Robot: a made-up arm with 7 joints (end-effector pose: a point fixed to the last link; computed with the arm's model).
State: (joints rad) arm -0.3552 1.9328 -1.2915 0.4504 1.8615 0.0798 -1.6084
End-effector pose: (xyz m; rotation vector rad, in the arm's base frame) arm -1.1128 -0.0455 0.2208 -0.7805 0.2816 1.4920
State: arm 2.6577 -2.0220 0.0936 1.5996 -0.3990 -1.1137 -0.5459
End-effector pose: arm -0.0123 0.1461 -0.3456 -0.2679 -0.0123 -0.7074
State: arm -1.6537 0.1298 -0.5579 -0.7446 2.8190 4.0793 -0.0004
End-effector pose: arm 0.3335 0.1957 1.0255 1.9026 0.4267 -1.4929
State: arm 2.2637 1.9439 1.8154 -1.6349 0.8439 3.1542 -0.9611
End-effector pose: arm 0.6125 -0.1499 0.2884 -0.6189 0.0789 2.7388
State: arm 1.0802 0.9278 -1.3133 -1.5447 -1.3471 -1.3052 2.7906
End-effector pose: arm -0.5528 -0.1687 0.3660 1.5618 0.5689 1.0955
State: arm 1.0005 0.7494 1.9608 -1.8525 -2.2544 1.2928 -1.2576
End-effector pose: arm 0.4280 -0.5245 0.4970 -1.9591 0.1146 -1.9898
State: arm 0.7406 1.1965 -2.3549 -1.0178 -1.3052 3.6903 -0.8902
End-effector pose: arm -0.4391 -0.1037 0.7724 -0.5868 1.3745 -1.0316
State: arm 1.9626 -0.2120 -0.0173 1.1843 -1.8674 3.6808 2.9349
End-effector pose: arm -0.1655 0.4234 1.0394 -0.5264 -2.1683 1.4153
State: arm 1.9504 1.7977 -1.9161 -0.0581 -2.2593 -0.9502 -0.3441
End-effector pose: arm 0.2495 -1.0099 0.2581 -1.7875 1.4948 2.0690
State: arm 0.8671 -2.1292 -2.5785 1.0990 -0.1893 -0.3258 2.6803
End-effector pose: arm 0.8429 0.4988 0.4523 -0.8055 -0.8660 2.7866
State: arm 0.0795 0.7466 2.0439 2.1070 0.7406 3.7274 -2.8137
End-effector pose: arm -0.2220 0.1714 0.3772 -0.2047 0.0135 1.9947
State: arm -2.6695 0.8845 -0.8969 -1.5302 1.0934 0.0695 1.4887
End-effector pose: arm 0.8295 -0.0846 0.4297 0.6554 -0.0269 0.7885
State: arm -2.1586 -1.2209 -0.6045 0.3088 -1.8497 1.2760 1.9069
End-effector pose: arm -0.5006 -0.9324 0.5184 0.6451 -1.0854 0.1183
